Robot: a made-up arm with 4 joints.
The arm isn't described. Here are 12 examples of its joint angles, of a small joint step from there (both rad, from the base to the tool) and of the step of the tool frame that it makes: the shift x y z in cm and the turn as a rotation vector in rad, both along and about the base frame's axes.
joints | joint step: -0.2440 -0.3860 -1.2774 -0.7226 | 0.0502 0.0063 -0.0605 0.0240
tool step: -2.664 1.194 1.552 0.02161 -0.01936 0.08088
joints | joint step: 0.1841 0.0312 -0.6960 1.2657 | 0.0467 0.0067 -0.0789 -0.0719
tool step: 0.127 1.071 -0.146 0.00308 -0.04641 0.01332
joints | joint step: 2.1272 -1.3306 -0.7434 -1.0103 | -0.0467 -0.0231 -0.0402 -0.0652
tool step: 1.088 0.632 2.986 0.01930 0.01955 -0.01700
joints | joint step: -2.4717 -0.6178 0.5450 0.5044 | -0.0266 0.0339 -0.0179 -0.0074
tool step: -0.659 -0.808 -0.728 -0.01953 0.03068 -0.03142
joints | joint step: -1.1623 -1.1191 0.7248 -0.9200 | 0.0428 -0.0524 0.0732 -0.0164
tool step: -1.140 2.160 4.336 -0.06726 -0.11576 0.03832
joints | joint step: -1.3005 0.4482 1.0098 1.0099 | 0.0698 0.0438 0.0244 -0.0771
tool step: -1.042 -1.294 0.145 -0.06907 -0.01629 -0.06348
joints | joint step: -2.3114 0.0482 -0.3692 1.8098 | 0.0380 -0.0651 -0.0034 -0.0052
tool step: 2.076 1.050 -0.516 0.03980 -0.03670 0.05435
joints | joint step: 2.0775 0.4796 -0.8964 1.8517 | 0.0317 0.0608 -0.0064 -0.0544
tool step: 1.880 0.829 -0.158 0.00412 0.00643 0.07079
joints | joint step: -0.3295 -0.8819 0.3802 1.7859 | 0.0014 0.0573 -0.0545 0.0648
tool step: 0.488 -3.346 2.508 0.08263 0.08498 0.05684
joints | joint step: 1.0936 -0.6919 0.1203 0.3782 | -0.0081 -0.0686 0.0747 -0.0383
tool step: 0.978 1.100 0.536 0.04867 -0.07307 -0.09338
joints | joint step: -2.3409 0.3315 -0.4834 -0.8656 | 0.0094 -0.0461 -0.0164 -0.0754
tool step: -0.227 -0.124 -1.252 -0.00570 0.02049 0.06950
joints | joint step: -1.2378 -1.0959 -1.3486 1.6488 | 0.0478 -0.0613 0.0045 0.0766
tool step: 1.185 1.771 1.072 0.01367 0.01814 0.07157
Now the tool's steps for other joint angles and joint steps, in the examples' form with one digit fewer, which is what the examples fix.
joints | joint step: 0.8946 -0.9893 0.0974 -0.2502 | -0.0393 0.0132 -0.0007 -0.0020
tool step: 1.28 -0.28 0.64 0.0108 0.0393 0.0054
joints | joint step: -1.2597 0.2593 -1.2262 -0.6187 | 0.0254 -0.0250 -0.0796 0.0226
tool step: 0.05 2.09 2.71 0.0806 -0.0596 0.0595
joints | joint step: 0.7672 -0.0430 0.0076 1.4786 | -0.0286 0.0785 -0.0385 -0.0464
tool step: 1.99 -1.30 0.85 0.0640 0.0351 0.0443
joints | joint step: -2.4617 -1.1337 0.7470 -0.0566 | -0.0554 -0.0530 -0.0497 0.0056
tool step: -2.62 1.44 -0.18 0.0648 0.0989 0.0008
